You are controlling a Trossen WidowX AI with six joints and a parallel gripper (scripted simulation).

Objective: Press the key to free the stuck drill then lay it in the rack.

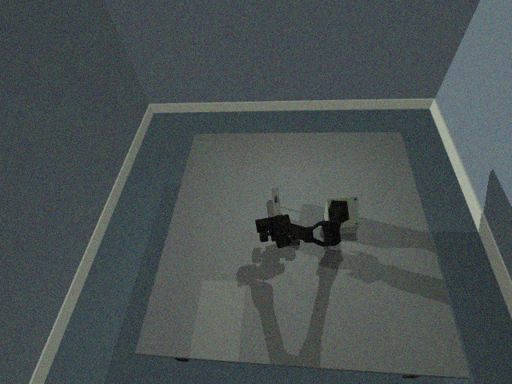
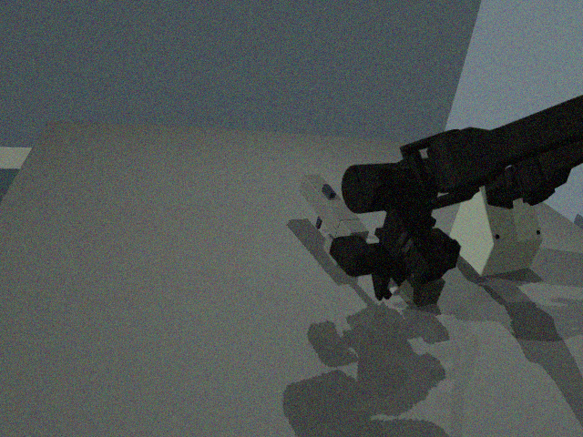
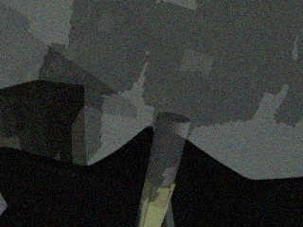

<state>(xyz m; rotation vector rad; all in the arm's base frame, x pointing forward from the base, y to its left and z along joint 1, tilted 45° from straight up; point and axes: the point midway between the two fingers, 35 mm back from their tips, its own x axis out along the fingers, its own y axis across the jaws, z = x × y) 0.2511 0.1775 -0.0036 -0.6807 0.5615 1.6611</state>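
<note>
My gripper tip is 4 cm to the left of the drill, 4 cm below it and 1 cm short of it. Also, from my gripper tip: dark boxy rack: 7 cm behind, 2 cm to the right, 1 cm above; dark key: 20 cm to the right, 5 cm above, 3 cm ahead; grey holder block: 18 cm to the right, 4 cm above, 2 cm ahead.
</note>
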